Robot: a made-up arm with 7 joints.
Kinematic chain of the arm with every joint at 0, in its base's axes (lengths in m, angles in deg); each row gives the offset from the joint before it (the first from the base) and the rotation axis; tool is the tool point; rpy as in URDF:
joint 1: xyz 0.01 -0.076 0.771 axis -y
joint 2: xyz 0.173 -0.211 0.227 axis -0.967 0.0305 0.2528
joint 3: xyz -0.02 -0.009 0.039 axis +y
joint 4: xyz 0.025 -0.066 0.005 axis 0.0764 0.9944 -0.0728
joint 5: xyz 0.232 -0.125 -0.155 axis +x
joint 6: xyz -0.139 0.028 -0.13 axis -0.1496 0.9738 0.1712
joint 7: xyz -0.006 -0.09 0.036 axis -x
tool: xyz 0.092 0.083 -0.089 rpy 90 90 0
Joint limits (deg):
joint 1: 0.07..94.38
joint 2: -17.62..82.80
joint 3: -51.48..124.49
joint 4: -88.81..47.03
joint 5: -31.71..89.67
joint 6: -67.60..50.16
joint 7: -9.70..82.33
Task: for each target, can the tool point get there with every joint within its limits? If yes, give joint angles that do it. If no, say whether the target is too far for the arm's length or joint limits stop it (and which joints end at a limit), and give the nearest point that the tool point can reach.
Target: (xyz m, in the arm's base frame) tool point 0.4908 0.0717 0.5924
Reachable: no: joint limits stop it (at a limit: joint 1, joint 2, joint 4, joint 7) | nearest point 0.3570 -0.2053 0.7151 | short by 0.331 m
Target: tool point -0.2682 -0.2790 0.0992
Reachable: no: joint limits stop it (at a limit: joint 1, joint 2, joint 3, joint 7) | nearest point -0.2250 -0.3925 0.4596 | short by 0.380 m
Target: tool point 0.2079 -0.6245 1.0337
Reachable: yes | joints 31.83 38.76 -5.00 26.23 6.52 -53.61 27.57
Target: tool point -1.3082 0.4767 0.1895
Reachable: no: too far | nearest point -0.6500 -0.0378 0.6766 | short by 0.967 m
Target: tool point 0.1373 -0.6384 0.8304
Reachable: yes | joints 37.05 22.46 43.65 -13.56 -11.80 31.43 -0.13
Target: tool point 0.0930 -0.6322 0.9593
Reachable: yes | joints 19.41 53.31 57.05 -8.69 18.81 -25.10 0.86
